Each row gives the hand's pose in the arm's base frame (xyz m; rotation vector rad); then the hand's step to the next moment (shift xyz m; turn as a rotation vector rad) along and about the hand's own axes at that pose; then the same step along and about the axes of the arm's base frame.
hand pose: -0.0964 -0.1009 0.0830 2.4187 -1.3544 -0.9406
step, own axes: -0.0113 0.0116 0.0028 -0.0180 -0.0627 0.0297
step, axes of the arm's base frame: -0.0139 0.0032 0.0081 0.0179 0.0531 -0.0447
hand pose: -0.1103 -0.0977 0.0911 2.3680 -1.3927 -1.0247
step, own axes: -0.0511 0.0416 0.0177 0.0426 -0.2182 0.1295
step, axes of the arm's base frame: -0.0561 0.0232 0.0311 0.0779 0.1014 -0.2233
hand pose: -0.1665 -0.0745 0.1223 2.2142 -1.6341 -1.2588
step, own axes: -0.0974 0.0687 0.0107 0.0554 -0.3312 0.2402
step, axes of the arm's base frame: -0.0652 0.0570 0.0826 0.0884 0.1775 -0.3621
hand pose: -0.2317 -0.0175 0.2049 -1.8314 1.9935 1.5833
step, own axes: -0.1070 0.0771 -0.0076 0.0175 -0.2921 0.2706
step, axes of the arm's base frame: -0.0190 0.0594 0.1164 0.0535 0.2177 -0.3296
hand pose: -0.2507 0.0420 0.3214 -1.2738 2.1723 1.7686
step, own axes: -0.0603 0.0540 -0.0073 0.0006 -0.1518 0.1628
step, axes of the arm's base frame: 0.0091 0.0267 0.0762 0.0238 0.1363 -0.1743
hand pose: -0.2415 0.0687 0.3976 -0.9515 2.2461 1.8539
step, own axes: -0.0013 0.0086 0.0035 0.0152 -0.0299 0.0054
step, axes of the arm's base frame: -0.0044 0.0044 0.0070 0.0011 -0.0036 -0.0338
